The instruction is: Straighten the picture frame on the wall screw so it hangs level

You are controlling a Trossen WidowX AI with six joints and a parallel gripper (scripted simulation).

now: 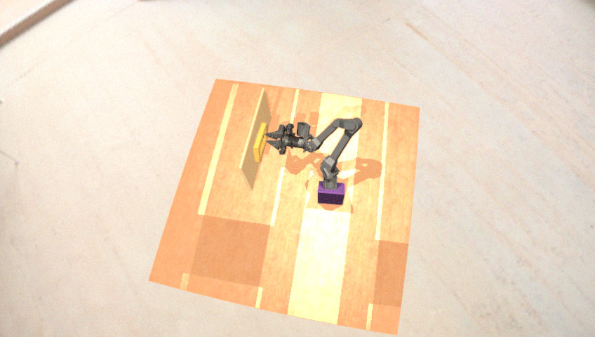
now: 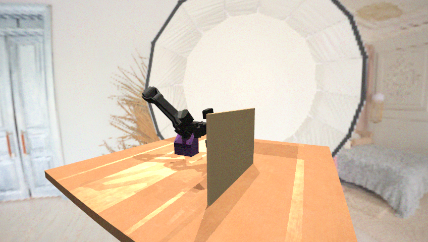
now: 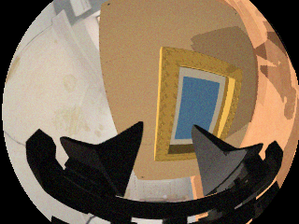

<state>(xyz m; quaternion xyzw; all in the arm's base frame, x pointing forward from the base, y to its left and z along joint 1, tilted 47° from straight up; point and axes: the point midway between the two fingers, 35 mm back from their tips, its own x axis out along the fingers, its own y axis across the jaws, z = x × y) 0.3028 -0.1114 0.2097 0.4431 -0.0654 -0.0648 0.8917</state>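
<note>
The picture frame lies 5 cm below my gripper tip and 4 cm ahead of it. From my gripper tip the other things lie so: wall panel: 6 cm below, 5 cm ahead, 2 cm to the right.
</note>
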